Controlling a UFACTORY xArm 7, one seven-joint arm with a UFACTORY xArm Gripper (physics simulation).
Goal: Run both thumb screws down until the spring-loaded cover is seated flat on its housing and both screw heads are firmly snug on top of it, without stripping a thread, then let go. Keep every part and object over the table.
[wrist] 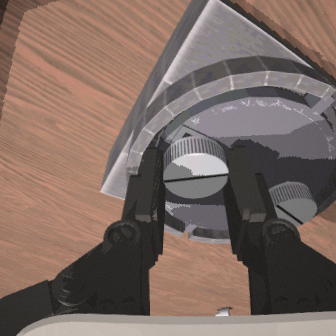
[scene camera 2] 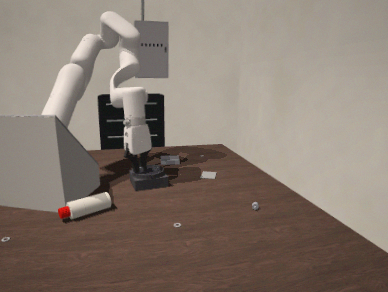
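Seen in the pictures: gripper, fingertip midpoint: (wrist: pixel 194 169) (scene camera 2: pixel 140 170); arm's base, link origin: (scene camera 2: pixel 47 139).
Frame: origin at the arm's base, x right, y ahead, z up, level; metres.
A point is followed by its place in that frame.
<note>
The dark square housing (scene camera 2: pixel 152 183) {x 0.007, y 0.345, z -0.182 m} (wrist: pixel 220 40) {x -0.099, y 0.281, z -0.163 m} stands on the table, with a raised round rim. The grey round cover (wrist: pixel 285 117) {x -0.094, y 0.322, z -0.151 m} lies inside the rim; whether it is flat cannot be told. One knurled, slotted thumb screw (wrist: pixel 195 172) {x -0.054, y 0.303, z -0.138 m} stands on the cover between my fingers. My gripper (scene camera 2: pixel 140 167) {x -0.049, y 0.306, z -0.145 m} (wrist: pixel 194 169) {x -0.049, y 0.306, z -0.145 m} points down over the housing and is shut on this screw head, one finger against each side. The second thumb screw (wrist: pixel 296 204) {x -0.067, y 0.363, z -0.138 m} is at the right in the wrist view, outside the right finger, its head standing above the cover. The threads of both screws are hidden.
A white bottle with a red cap (scene camera 2: pixel 90 206) {x 0.173, y 0.142, z -0.172 m} lies near a large grey box (scene camera 2: pixel 30 160) {x 0.105, y -0.028, z -0.041 m} at the left. A grey block (scene camera 2: pixel 170 160) {x -0.342, y 0.479, z -0.205 m} and a pale flat square (scene camera 2: pixel 209 175) {x -0.072, y 0.594, z -0.200 m} lie beyond the housing and to its right. A small metal part (scene camera 2: pixel 255 205) {x 0.254, y 0.632, z -0.188 m} and a washer (scene camera 2: pixel 177 225) {x 0.289, y 0.377, z -0.201 m} lie nearer the camera.
</note>
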